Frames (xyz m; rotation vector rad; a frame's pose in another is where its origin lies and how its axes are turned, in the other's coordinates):
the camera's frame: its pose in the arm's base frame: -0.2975 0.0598 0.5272 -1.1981 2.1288 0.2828
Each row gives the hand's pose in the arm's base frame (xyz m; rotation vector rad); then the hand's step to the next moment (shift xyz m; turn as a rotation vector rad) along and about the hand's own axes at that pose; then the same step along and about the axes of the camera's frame.
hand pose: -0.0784 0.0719 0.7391 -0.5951 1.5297 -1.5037
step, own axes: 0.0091 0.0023 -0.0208 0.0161 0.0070 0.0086
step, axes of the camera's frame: 0.0095 0.0206 -0.0023 0.0174 -0.0089 -0.0005
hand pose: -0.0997 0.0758 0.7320 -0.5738 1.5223 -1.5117
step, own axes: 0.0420 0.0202 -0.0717 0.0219 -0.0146 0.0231
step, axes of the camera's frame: 0.0477 0.0710 0.0003 0.0133 -0.0234 -0.0225
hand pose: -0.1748 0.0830 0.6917 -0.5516 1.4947 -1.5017
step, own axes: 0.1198 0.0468 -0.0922 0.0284 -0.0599 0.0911
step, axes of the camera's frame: 0.1319 0.0873 -0.0044 -0.0016 -0.0903 -0.0673
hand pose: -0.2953 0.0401 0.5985 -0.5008 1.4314 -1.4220
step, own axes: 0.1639 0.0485 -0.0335 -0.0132 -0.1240 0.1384
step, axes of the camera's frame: 0.1734 0.0157 -0.0058 -0.0660 -0.1304 -0.1156
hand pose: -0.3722 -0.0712 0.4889 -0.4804 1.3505 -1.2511
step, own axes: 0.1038 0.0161 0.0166 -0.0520 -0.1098 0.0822
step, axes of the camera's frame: 0.0988 -0.0392 -0.0029 -0.0882 -0.0672 -0.0960
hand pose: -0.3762 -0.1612 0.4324 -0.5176 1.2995 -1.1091
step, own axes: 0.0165 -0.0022 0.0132 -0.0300 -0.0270 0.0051
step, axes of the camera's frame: 0.0111 -0.0179 -0.0025 -0.0331 0.0033 -0.0234
